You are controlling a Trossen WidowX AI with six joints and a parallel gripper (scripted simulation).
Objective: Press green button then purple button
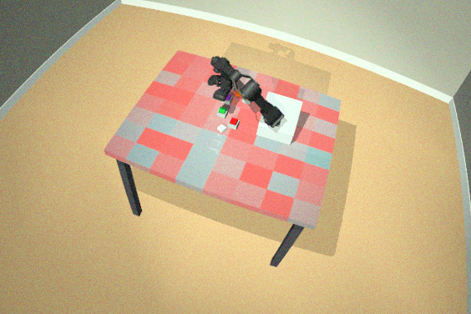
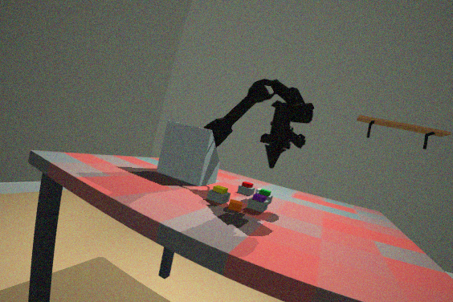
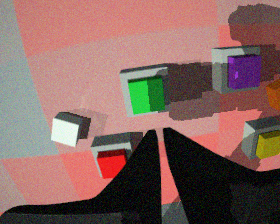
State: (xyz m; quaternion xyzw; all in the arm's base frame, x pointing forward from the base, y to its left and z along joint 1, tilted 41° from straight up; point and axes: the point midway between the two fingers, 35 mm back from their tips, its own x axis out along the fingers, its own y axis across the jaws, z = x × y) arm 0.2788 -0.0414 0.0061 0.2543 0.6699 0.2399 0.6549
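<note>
The purple button lies 100 mm to the right of my gripper tip, 80 mm below it and 10 mm ahead of it. Round my gripper tip: white block (110 mm to the left, 110 mm below, 40 mm behind); then green button (80 mm below); then red button (80 mm below, 80 mm behind, 50 mm to the left).
</note>
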